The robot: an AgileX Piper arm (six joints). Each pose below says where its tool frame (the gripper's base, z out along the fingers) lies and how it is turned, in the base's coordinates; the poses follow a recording.
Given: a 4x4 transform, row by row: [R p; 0 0 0 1], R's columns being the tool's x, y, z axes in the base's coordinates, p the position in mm. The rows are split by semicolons.
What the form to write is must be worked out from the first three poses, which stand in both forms.
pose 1, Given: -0.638, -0.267, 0.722, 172; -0.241, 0.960, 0.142, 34; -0.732, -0.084, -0.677, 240; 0, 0, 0, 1
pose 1, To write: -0.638, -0.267, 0.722, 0.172; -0.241, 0.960, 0.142, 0.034; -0.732, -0.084, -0.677, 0.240; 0, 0, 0, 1
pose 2, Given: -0.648, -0.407, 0.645, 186; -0.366, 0.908, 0.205, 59; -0.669, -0.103, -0.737, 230; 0, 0, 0, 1
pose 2, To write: -0.648, -0.407, 0.645, 0.186; -0.366, 0.908, 0.205, 0.059; -0.669, -0.103, -0.737, 0.230; 0, 0, 0, 1
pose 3, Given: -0.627, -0.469, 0.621, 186; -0.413, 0.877, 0.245, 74; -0.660, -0.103, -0.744, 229; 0, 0, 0, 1
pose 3, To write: -0.627, -0.469, 0.621, 0.186; -0.413, 0.877, 0.245, 0.074; -0.660, -0.103, -0.744, 0.229; 0, 0, 0, 1
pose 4, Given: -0.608, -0.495, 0.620, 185; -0.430, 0.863, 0.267, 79; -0.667, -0.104, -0.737, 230; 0, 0, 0, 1
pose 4, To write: -0.608, -0.495, 0.620, 0.185; -0.430, 0.863, 0.267, 0.079; -0.667, -0.104, -0.737, 0.230; 0, 0, 0, 1
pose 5, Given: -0.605, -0.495, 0.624, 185; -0.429, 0.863, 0.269, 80; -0.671, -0.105, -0.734, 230; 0, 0, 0, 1
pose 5, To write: -0.605, -0.495, 0.624, 0.185; -0.429, 0.863, 0.269, 0.080; -0.671, -0.105, -0.734, 0.230; 0, 0, 0, 1
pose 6, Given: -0.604, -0.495, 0.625, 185; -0.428, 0.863, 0.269, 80; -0.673, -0.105, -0.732, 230; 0, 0, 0, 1
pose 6, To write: -0.604, -0.495, 0.625, 0.185; -0.428, 0.863, 0.269, 0.080; -0.673, -0.105, -0.732, 0.230; 0, 0, 0, 1
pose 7, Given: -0.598, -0.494, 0.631, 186; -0.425, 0.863, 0.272, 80; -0.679, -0.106, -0.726, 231; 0, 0, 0, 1
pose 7, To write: -0.598, -0.494, 0.631, 0.186; -0.425, 0.863, 0.272, 0.080; -0.679, -0.106, -0.726, 0.231; 0, 0, 0, 1
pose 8, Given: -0.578, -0.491, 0.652, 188; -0.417, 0.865, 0.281, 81; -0.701, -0.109, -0.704, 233; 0, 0, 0, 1
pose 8, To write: -0.578, -0.491, 0.652, 0.188; -0.417, 0.865, 0.281, 0.081; -0.701, -0.109, -0.704, 0.233; 0, 0, 0, 1
